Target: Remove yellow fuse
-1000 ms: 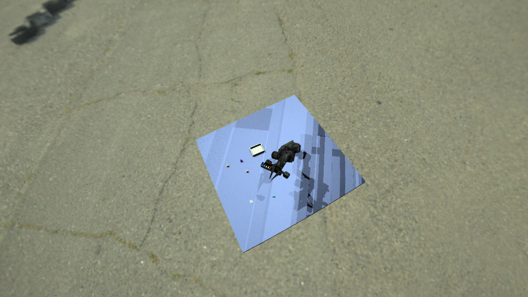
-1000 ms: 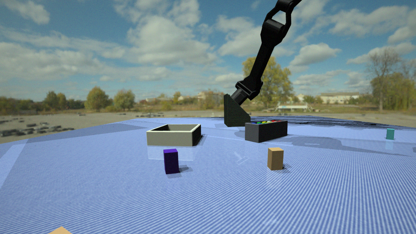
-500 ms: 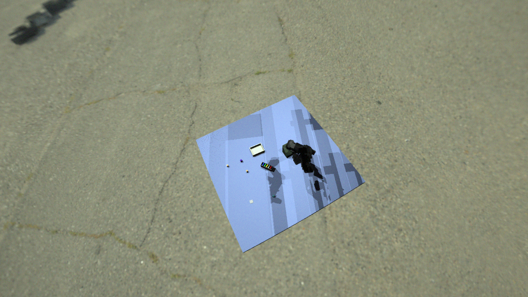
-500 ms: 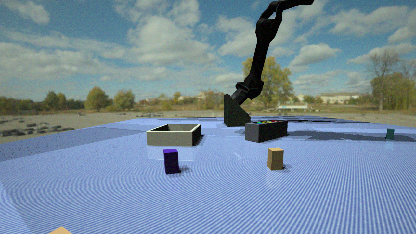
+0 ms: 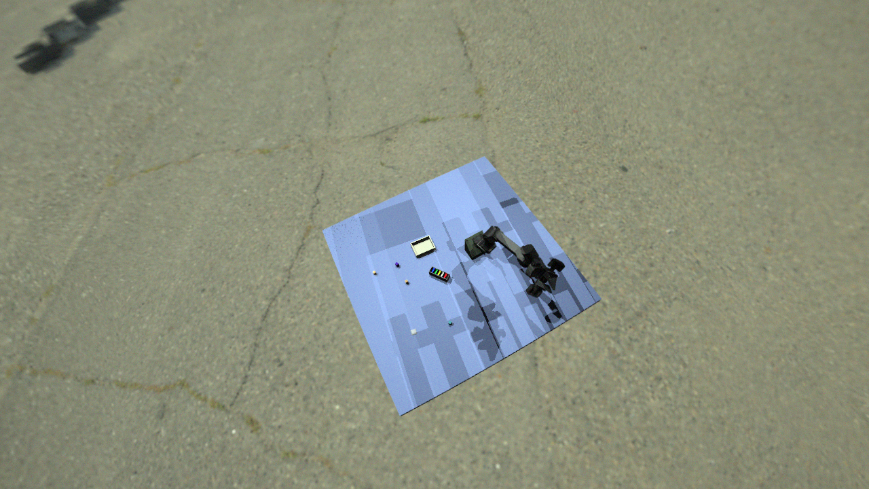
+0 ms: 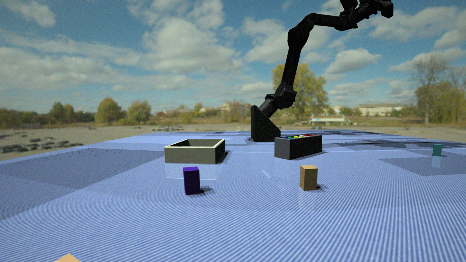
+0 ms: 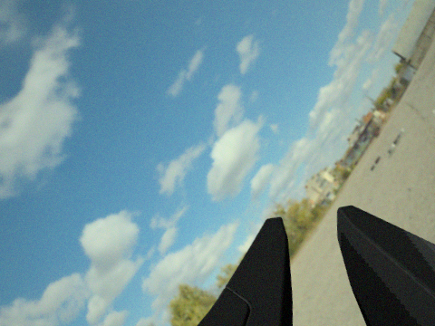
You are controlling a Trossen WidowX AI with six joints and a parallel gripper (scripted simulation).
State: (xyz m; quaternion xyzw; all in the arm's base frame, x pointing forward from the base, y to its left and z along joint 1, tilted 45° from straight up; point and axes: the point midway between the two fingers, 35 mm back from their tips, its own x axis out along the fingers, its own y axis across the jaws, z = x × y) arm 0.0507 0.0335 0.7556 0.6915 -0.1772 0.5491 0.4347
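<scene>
The yellow fuse lies 230 mm ahead of my gripper tip, 560 mm to the right of it and 590 mm below it. From my gripper tip the other things lie so: teal block: 330 mm ahead, 270 mm to the right, 600 mm below; pale fuse: 220 mm ahead, 540 mm to the right, 590 mm below; red fuse: 210 mm ahead, 520 mm to the right, 590 mm below.
</scene>
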